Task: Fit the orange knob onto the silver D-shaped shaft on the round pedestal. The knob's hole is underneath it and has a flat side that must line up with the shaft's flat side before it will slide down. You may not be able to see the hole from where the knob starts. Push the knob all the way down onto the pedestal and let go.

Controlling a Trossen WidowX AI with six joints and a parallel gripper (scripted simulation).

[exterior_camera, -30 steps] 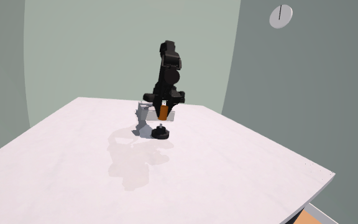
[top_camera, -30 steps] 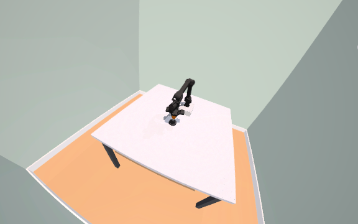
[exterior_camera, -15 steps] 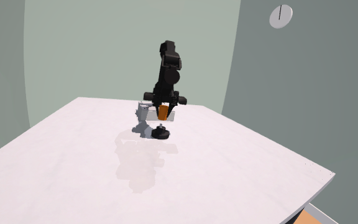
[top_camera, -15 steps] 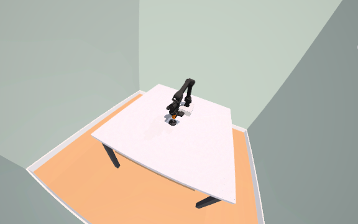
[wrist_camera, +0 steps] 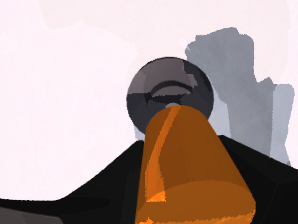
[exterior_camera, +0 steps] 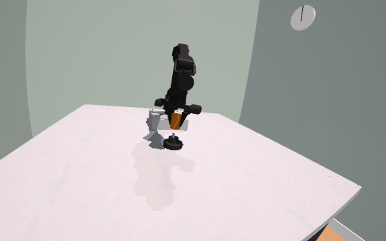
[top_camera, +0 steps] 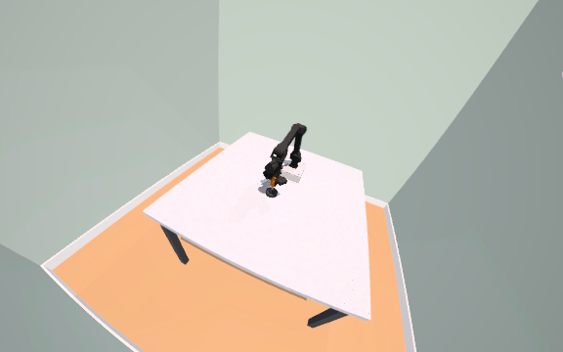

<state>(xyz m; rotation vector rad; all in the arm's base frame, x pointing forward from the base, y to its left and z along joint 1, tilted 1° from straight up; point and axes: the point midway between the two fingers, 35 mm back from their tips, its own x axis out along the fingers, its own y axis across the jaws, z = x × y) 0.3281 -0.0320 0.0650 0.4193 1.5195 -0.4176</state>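
The orange knob lies 30 mm above my gripper tip. From my gripper tip the other things lie so: dark round pedestal 60 mm below.
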